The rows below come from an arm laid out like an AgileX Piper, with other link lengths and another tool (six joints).
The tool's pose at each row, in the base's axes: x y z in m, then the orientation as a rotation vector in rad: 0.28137, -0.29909, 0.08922, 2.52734, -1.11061, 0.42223; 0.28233, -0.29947, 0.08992, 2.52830, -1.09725, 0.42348; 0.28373, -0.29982, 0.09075, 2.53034, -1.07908, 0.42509; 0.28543, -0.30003, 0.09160, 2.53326, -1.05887, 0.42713; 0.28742, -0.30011, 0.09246, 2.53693, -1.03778, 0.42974; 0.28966, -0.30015, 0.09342, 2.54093, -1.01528, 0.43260; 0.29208, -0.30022, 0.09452, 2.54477, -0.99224, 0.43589; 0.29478, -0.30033, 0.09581, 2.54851, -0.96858, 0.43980; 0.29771, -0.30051, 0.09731, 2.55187, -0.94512, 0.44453; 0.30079, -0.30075, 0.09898, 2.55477, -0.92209, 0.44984; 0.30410, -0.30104, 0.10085, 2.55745, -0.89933, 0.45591; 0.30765, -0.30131, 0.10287, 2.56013, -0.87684, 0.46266; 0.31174, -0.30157, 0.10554, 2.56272, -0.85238, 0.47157; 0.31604, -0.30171, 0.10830, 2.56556, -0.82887, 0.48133; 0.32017, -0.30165, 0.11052, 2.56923, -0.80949, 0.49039
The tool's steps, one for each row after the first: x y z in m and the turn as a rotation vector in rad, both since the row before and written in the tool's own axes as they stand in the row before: 0.00115, -0.00034, -0.00034, -0.00149, 0.00380, -0.00908; 0.00148, -0.00065, -0.00041, -0.00136, 0.00478, -0.01249; 0.00160, -0.00094, -0.00044, -0.00074, 0.00515, -0.01397; 0.00174, -0.00121, -0.00046, 0.00008, 0.00536, -0.01461; 0.00195, -0.00137, -0.00052, 0.00033, 0.00568, -0.01560; 0.00217, -0.00142, -0.00059, 0.00042, 0.00608, -0.01589; 0.00249, -0.00151, -0.00069, 0.00063, 0.00659, -0.01622; 0.00281, -0.00153, -0.00079, 0.00081, 0.00713, -0.01591; 0.00306, -0.00150, -0.00087, 0.00086, 0.00751, -0.01548; 0.00336, -0.00152, -0.00096, 0.00116, 0.00794, -0.01515; 0.00362, -0.00160, -0.00103, 0.00161, 0.00825, -0.01485; 0.00433, -0.00173, -0.00147, 0.00223, 0.01000, -0.01586; 0.00451, -0.00186, -0.00151, 0.00308, 0.01016, -0.01506; 0.00410, -0.00199, -0.00112, 0.00423, 0.00847, -0.01232
